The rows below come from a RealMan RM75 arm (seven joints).
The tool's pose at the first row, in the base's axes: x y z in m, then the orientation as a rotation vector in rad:
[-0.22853 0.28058 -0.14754 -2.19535 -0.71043 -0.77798]
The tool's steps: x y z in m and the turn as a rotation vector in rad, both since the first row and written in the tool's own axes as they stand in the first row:
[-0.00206 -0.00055 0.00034 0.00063 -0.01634 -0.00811]
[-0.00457 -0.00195 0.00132 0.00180 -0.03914 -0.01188]
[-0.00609 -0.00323 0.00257 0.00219 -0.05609 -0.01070]
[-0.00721 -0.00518 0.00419 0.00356 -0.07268 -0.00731]
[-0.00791 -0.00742 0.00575 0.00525 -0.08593 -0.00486]
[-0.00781 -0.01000 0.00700 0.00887 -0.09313 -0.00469]
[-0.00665 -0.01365 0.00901 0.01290 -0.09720 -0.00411]
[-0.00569 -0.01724 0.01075 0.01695 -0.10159 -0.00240]
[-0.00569 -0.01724 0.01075 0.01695 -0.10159 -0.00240]
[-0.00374 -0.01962 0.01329 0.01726 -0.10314 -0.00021]
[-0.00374 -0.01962 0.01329 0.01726 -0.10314 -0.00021]
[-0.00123 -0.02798 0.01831 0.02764 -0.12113 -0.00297]
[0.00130 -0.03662 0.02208 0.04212 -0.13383 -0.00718]
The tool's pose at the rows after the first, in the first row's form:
[-0.23017 0.28064 -0.14894 -2.20185 -0.72801 -0.76461]
[-0.23248 0.28159 -0.15067 -2.21197 -0.74391 -0.74186]
[-0.23396 0.28292 -0.15191 -2.22059 -0.75099 -0.72309]
[-0.23551 0.28504 -0.15281 -2.22846 -0.75555 -0.70303]
[-0.23698 0.28740 -0.15326 -2.23407 -0.75959 -0.68679]
[-0.23825 0.28994 -0.15283 -2.23438 -0.76376 -0.67719]
[-0.23928 0.29397 -0.15166 -2.23282 -0.76600 -0.67053]
[-0.24049 0.29771 -0.15049 -2.23161 -0.76710 -0.66296]
[-0.24049 0.29771 -0.15049 -2.23161 -0.76710 -0.66296]
[-0.23997 0.30157 -0.14960 -2.23252 -0.76539 -0.66005]
[-0.23997 0.30157 -0.14960 -2.23252 -0.76539 -0.66005]
[-0.24230 0.31108 -0.14725 -2.23121 -0.77966 -0.63697]
[-0.24520 0.31983 -0.14404 -2.22312 -0.79389 -0.61828]

